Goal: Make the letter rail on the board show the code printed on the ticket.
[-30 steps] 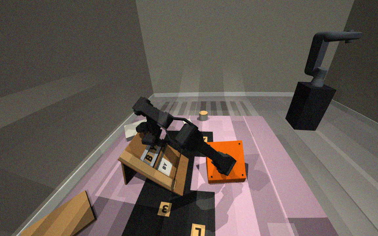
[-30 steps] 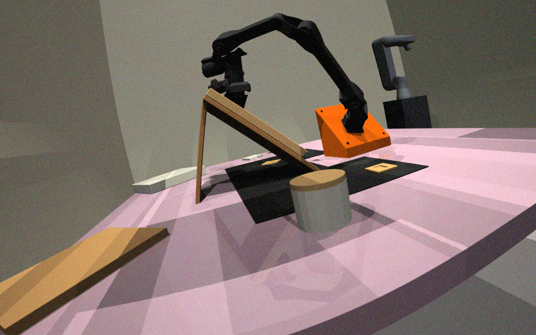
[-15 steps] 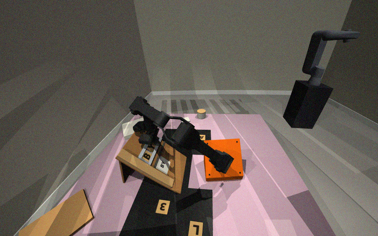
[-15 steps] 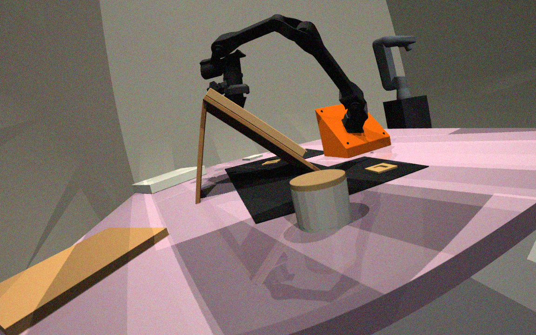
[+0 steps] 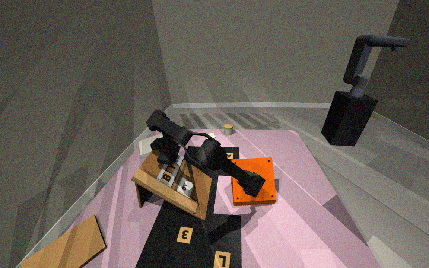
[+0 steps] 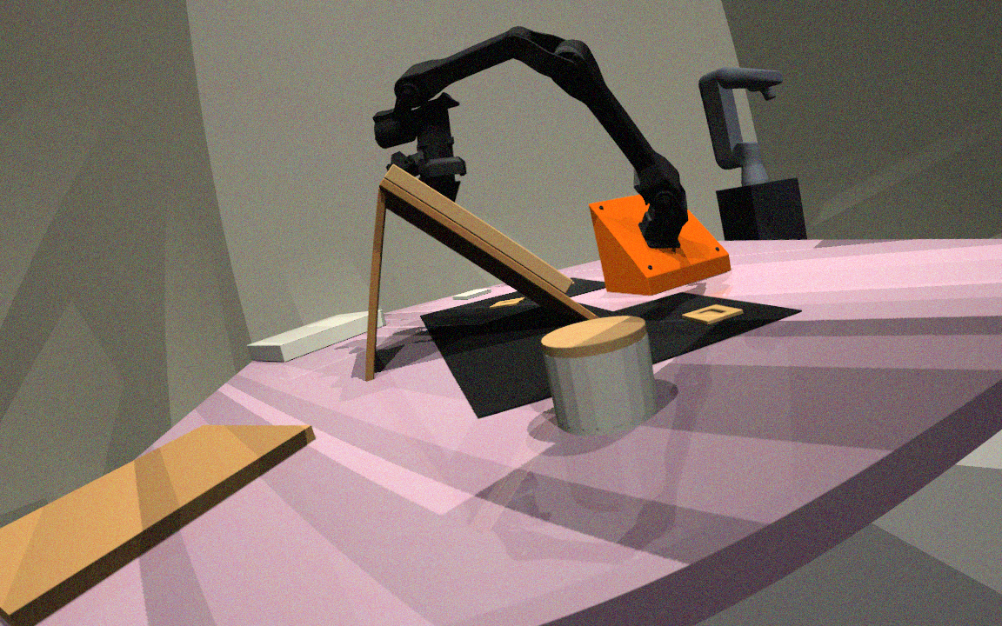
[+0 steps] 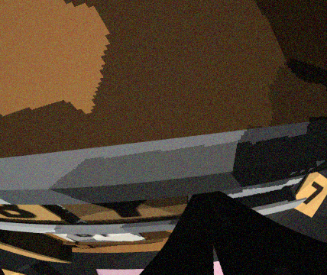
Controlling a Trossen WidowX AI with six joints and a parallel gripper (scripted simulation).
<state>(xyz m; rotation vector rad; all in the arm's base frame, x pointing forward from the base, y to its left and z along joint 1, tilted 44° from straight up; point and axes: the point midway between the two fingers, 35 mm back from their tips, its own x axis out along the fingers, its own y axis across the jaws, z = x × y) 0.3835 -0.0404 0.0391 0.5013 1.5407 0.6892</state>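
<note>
My gripper tip is 10 cm to the right of the b tile and 1 cm past it. From my gripper tip the other things lie so: black mat (18 cm below, 17 cm behind, 2 cm to the left); y tile (3 cm to the left); white ticket (8 cm to the left, 8 cm below, 7 cm behind).
</note>
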